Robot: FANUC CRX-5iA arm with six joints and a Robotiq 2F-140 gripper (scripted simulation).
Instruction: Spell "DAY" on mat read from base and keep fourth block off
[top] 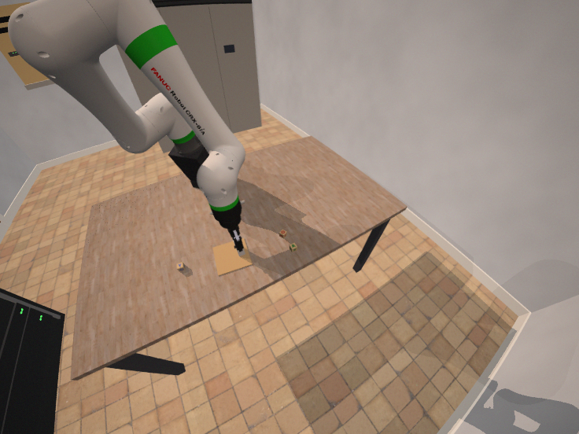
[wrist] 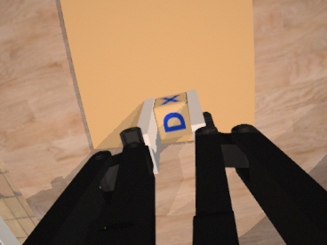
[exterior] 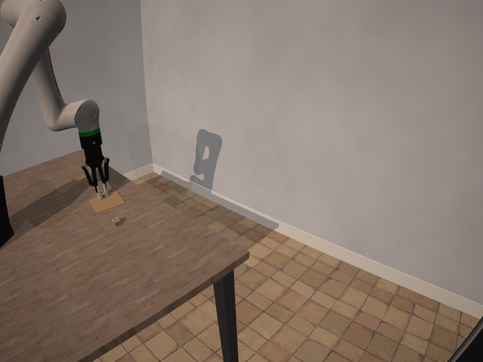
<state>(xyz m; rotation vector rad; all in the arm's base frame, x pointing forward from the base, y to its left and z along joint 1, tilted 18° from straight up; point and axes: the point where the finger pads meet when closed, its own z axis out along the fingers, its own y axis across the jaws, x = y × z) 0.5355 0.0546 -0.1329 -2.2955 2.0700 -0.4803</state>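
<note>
My hand is 4 cm to the left of the tan mat and 4 cm above it. Also, from my hand: Y block (2 cm behind, 25 cm to the right, 3 cm below); O block (1 cm behind, 20 cm to the left, 3 cm below).
</note>
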